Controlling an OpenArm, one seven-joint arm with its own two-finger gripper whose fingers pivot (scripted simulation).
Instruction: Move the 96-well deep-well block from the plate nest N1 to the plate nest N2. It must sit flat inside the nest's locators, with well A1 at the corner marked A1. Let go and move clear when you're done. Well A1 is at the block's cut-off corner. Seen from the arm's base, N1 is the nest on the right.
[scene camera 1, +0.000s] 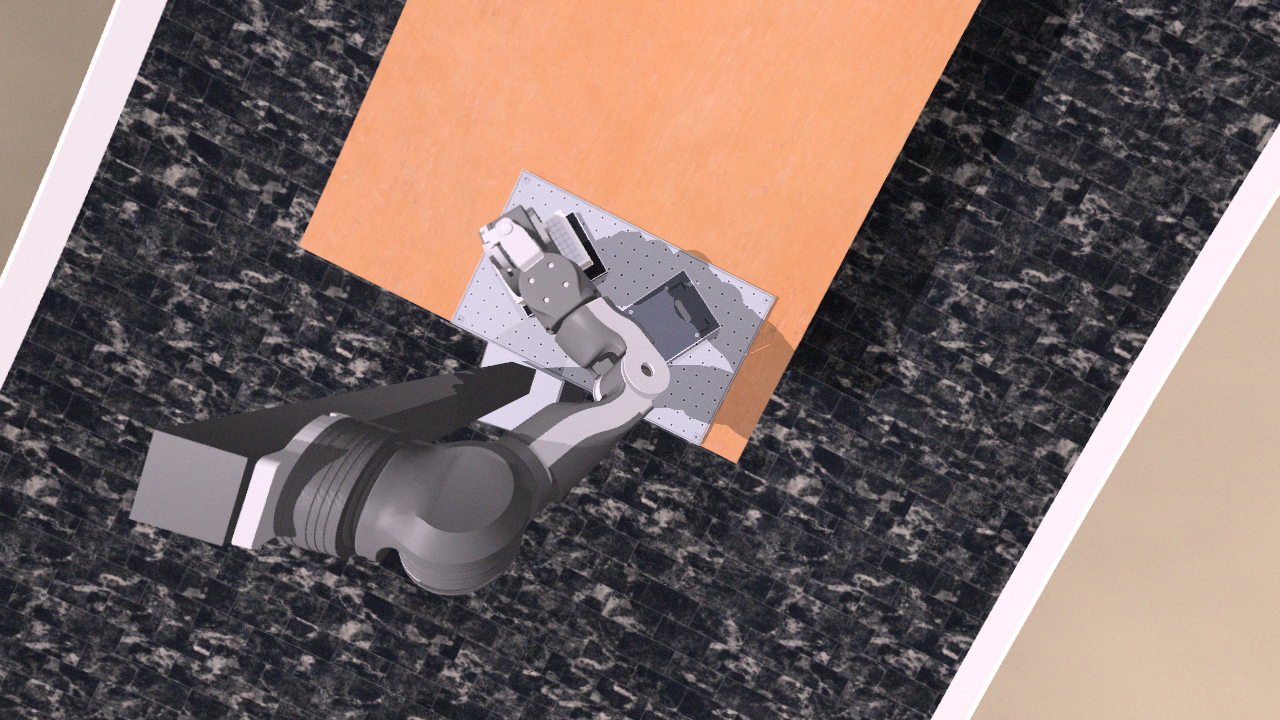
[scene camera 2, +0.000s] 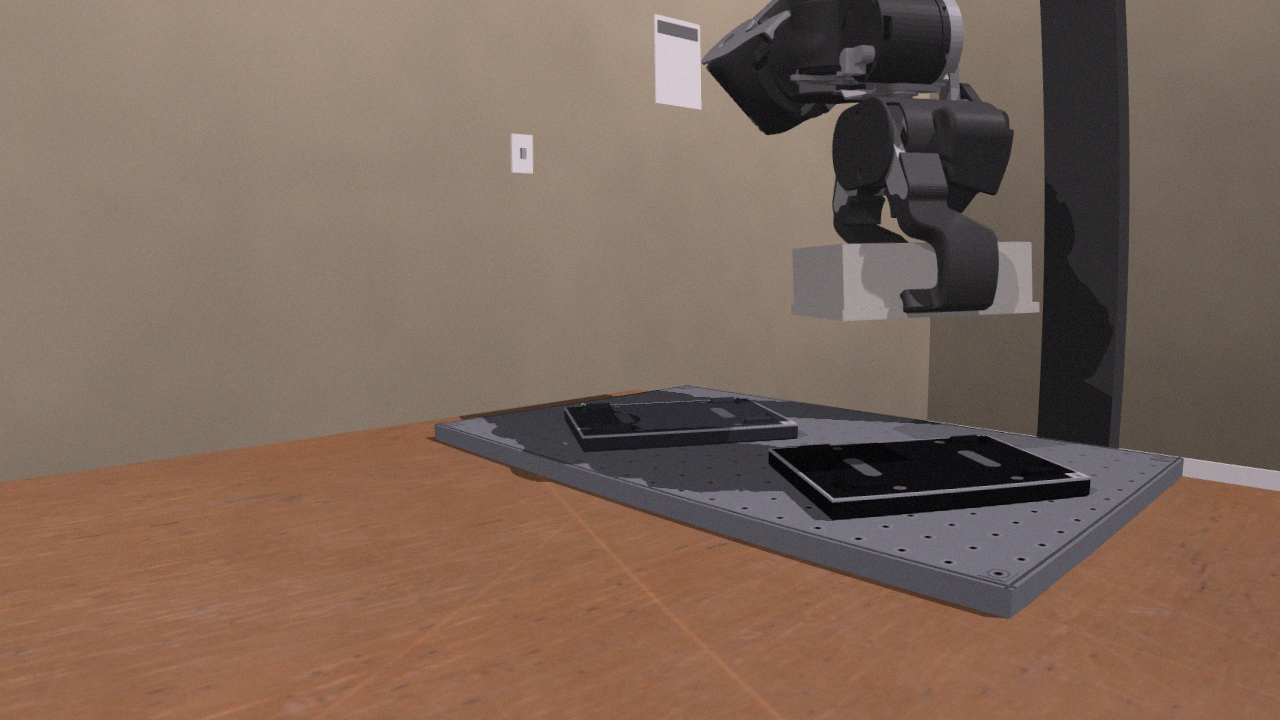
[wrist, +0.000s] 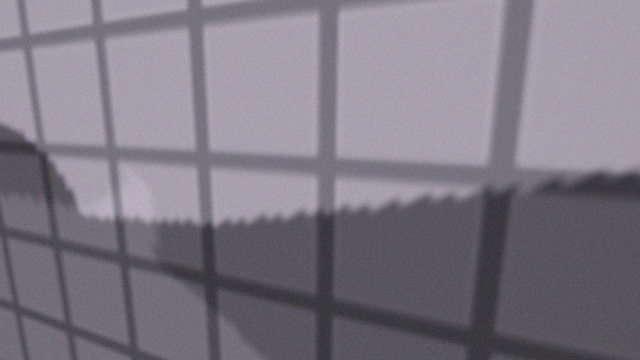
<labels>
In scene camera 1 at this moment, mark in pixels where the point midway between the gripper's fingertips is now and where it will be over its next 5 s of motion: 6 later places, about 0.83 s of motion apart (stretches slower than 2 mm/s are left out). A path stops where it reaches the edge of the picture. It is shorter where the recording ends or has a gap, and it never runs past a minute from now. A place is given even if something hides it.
My gripper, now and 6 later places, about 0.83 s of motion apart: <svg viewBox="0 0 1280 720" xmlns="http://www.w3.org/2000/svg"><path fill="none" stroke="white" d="M544 260L534 250L541 258L548 265L549 262L549 263L550 264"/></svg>
</labels>
